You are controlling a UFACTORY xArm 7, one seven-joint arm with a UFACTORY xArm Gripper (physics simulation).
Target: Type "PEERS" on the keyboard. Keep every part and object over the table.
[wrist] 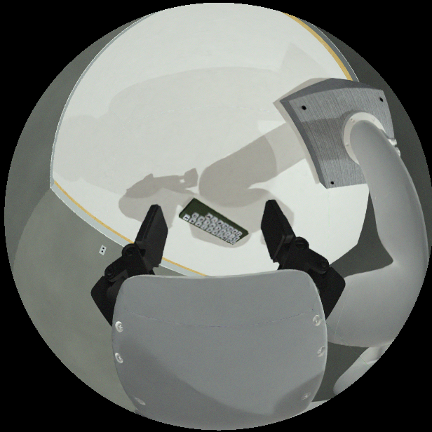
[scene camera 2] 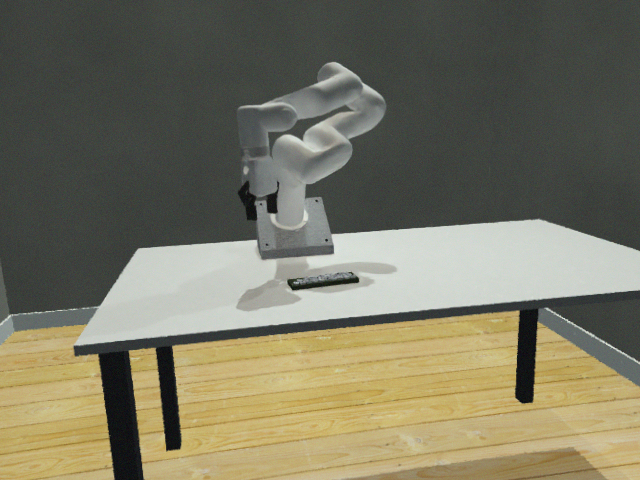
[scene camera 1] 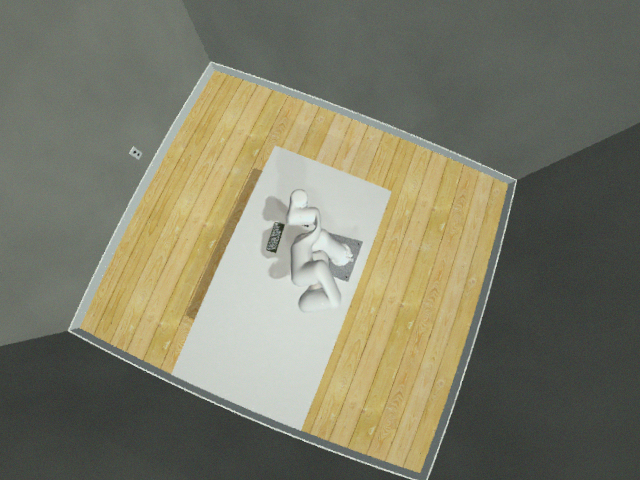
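Where they show: gripper, fingertip midpoint: (scene camera 2: 262,216); arm's base at its link origin: (scene camera 2: 289,218) (scene camera 1: 340,254).
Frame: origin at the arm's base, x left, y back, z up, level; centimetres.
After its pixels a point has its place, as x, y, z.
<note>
A small dark green keyboard (scene camera 1: 275,237) {4.4, -39.5, -8.6} (scene camera 2: 323,280) {3.9, -42.1, -8.7} (wrist: 213,221) with pale keys lies flat on the white table (scene camera 1: 248,330) {60.6, -32.5, -10.4} (scene camera 2: 465,258) {49.9, -27.5, -10.3} (wrist: 200,40). The letters on its keys are too small to read. My gripper (scene camera 2: 262,211) {-10.1, -28.3, 6.6} (wrist: 213,214) is open and empty, with its black fingers wide apart. It hangs high above the table, pointing down, well clear of the keyboard. In the wrist view the keyboard shows between the two fingers. In the top scene view the arm hides the gripper.
The arm's grey base plate (scene camera 1: 353,258) {-0.2, 6.7, 4.4} (scene camera 2: 297,252) {1.0, -11.3, -8.8} (wrist: 320,135) is at the table's back edge, behind the keyboard. The white arm (scene camera 1: 305,258) {11.5, -15.3, 42.9} (scene camera 2: 330,149) {10.6, -22.0, 23.6} (wrist: 395,215) folds above it. Arm shadows fall on the table around the keyboard. The table's front edge runs in front of the keyboard.
</note>
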